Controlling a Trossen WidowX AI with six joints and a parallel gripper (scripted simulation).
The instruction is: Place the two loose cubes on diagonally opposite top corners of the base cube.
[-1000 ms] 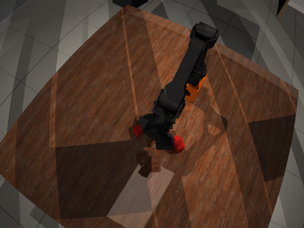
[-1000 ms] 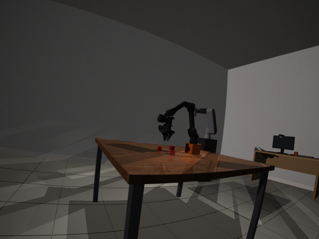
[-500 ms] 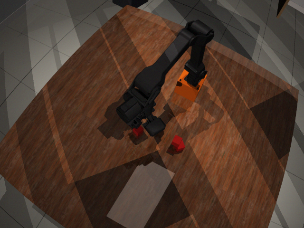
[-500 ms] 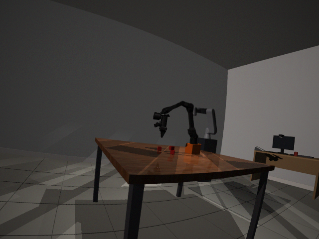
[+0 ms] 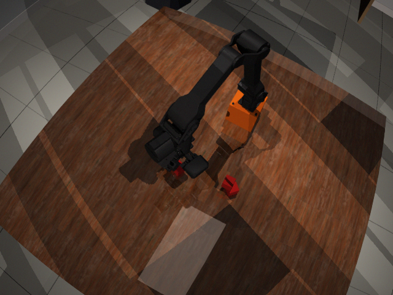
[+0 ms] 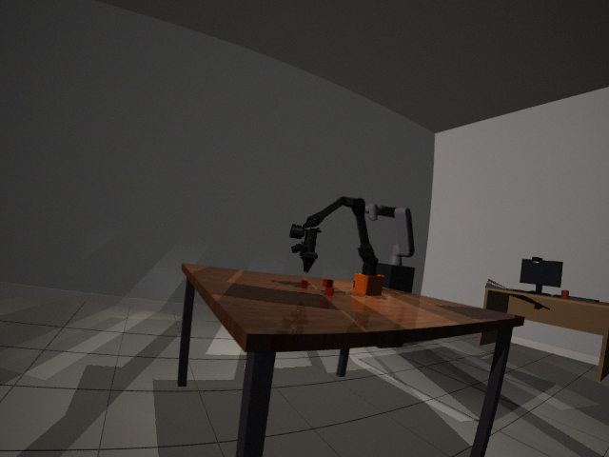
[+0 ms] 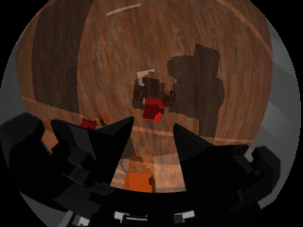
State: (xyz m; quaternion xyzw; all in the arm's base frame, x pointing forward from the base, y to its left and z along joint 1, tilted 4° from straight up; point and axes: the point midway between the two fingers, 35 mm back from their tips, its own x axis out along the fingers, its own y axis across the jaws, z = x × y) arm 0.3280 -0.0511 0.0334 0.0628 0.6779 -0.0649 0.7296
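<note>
Now: gripper tip 16 cm to the right of the red cube, 5 cm past it and 3 cm above it.
</note>
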